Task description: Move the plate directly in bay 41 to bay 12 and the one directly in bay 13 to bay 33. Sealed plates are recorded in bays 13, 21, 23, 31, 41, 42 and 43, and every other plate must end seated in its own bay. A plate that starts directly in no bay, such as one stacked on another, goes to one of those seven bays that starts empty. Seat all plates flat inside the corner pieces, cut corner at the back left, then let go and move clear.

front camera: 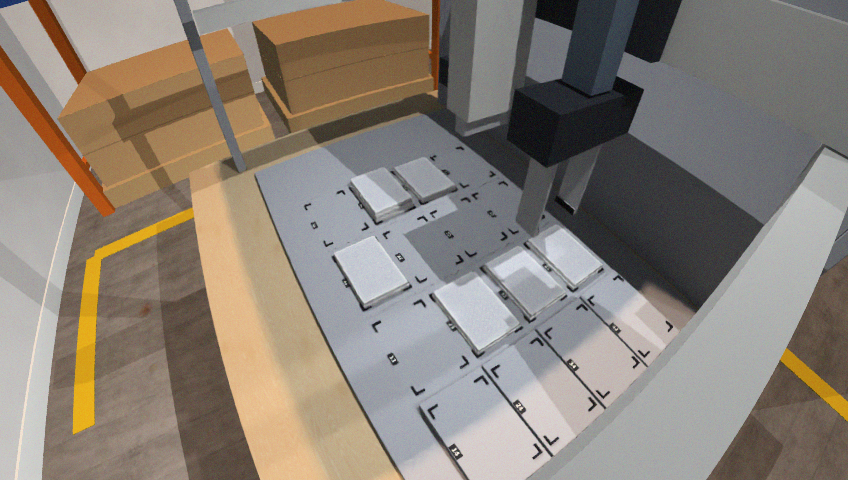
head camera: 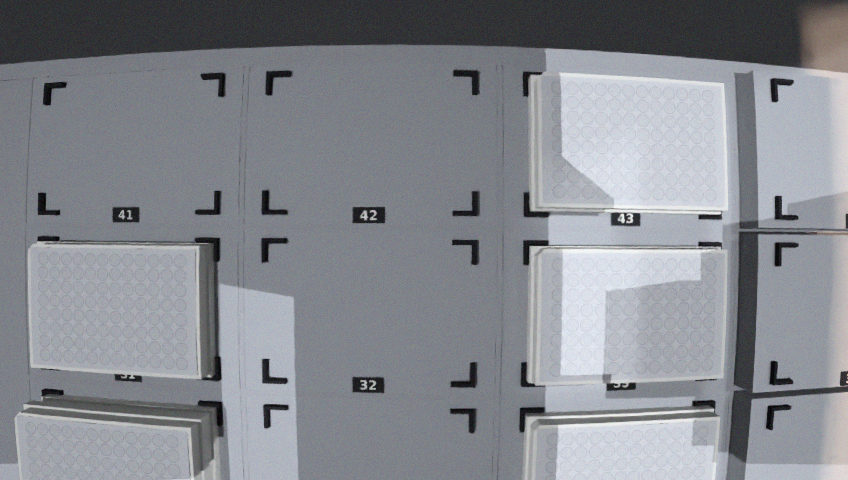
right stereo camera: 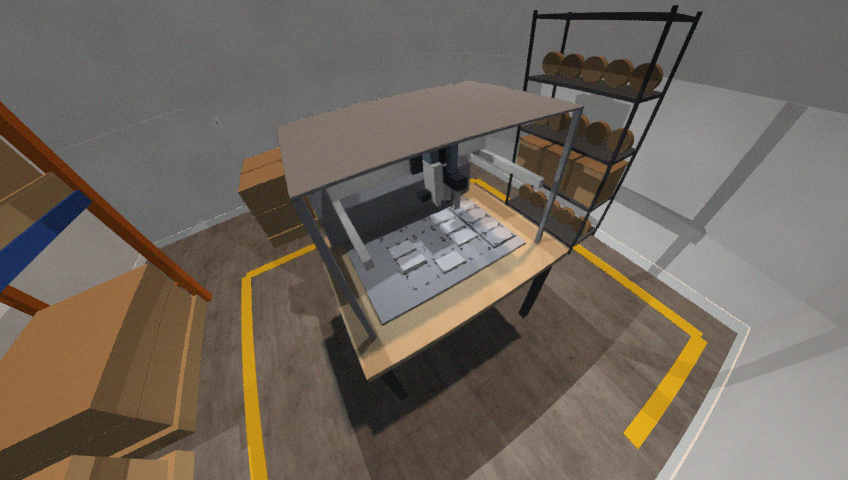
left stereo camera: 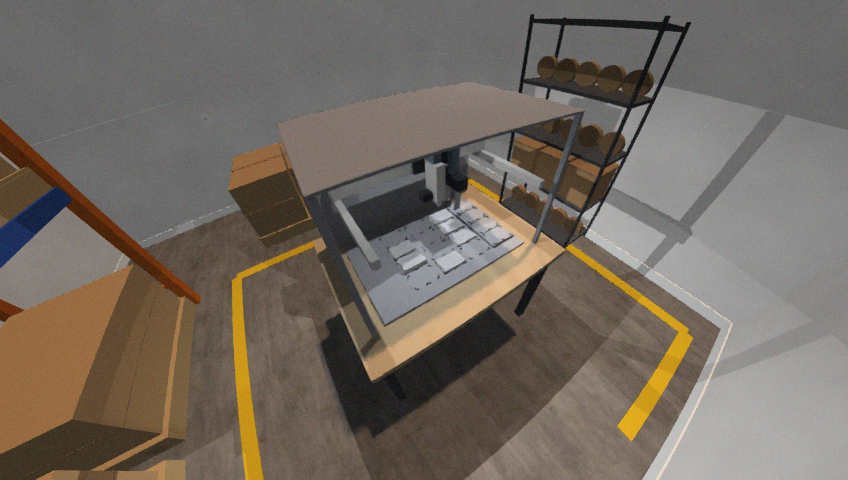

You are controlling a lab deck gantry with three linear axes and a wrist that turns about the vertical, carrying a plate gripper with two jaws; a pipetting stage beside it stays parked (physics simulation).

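Where they show: gripper, between the fingertips: (front camera: pixel 546 217) (right stereo camera: pixel 452 205) (left stereo camera: pixel 451 205); robot's base, origin of its link: (front camera: pixel 306 206) (right stereo camera: pixel 415 289) (left stereo camera: pixel 416 289).
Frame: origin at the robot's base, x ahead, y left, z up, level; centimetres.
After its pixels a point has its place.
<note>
My gripper (front camera: pixel 547 217) @(x 39.2, y 25.7, z 16.0 cm) (left stereo camera: pixel 457 202) @(x 39.2, y 25.7, z 16.0 cm) is open and empty, raised near bay 43 at the back of the deck; it does not show in the head view. One plate (front camera: pixel 371 270) @(x 23.7, y 4.3, z 1.4 cm) sits in bay 12. Another plate (front camera: pixel 526 279) @(x 39.6, y 25.7, z 1.4 cm) (head camera: pixel 630 315) @(x 38.8, y 25.8, z 1.4 cm) sits flat in bay 33, cut corner at the back left. Bays 41 (head camera: pixel 130 142) @(x 6.6, y 36.6, z 0.0 cm) and 13 (front camera: pixel 416 342) @(x 38.7, y 4.2, z 0.0 cm) hold no plate. A two-plate stack (front camera: pixel 380 191) @(x 7.5, y 14.6, z 2.7 cm) (head camera: pixel 107 446) @(x 7.0, y 17.5, z 2.7 cm) stands in bay 21. Single plates are in bay 31 (front camera: pixel 423 178) @(x 7.2, y 25.1, z 1.4 cm) (head camera: pixel 113 309) @(x 6.7, y 25.7, z 1.4 cm), bay 23 (front camera: pixel 476 312) @(x 39.9, y 14.5, z 1.4 cm) (head camera: pixel 624 452) @(x 38.9, y 17.1, z 1.4 cm) and bay 43 (front camera: pixel 565 258) @(x 40.2, y 35.2, z 1.4 cm) (head camera: pixel 636 142) @(x 39.2, y 36.4, z 1.4 cm). Bay 42 (head camera: pixel 368 142) @(x 22.7, y 36.4, z 0.0 cm) is empty.
The parked pipetting stage (front camera: pixel 490 59) (left stereo camera: pixel 436 181) stands left of the gripper in the front view. A pale beam (front camera: pixel 737 321) @(x 61.6, y 5.0, z 40.0 cm) runs along the deck's right side there. A roof panel (left stereo camera: pixel 416 127) @(x 9.4, y 6.3, z 69.1 cm) (right stereo camera: pixel 416 127) @(x 11.4, y 4.7, z 69.1 cm) covers the bench. Bay 32 (head camera: pixel 368 315) @(x 22.8, y 25.5, z 0.0 cm) is empty.
</note>
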